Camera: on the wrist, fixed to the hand. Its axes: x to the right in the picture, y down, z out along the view.
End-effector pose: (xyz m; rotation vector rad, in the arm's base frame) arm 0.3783 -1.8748 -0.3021 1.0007 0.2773 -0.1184
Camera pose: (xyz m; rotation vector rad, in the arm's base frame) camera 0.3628 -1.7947 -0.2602 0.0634 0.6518 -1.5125
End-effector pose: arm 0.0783 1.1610 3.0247 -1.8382 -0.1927 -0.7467
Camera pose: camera 0.0739 1.0933 2.9629 1.9789 1.8339 1.4709
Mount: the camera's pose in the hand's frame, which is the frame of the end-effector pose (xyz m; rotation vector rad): -0.0244 0.0736 -0.0490 -0.5107 -0.3565 -1.5279
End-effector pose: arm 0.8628 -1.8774 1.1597 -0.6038 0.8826 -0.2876
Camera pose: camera 0.8085 -1.8254 1.1071 -1.6906 -0.0355 -1.2909
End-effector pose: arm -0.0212 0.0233 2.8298 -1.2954 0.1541 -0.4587
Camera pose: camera -0.0432 0.0042 2.7428 -1.7994 -1.1742 -1.5119
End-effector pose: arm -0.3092 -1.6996 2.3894 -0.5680 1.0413 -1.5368
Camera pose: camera -0.3046 -1.6592 2.3072 2.1282 -0.5955 2.1021
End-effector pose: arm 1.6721 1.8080 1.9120 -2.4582 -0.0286 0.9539
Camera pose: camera 1.6735 1.7171 1.9245 -1.6949 -2.0688 0.5833
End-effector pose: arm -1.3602 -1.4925 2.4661 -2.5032 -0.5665 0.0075
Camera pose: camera -1.3472 -1.5833 2.4653 1.6874 2.5109 0.2758
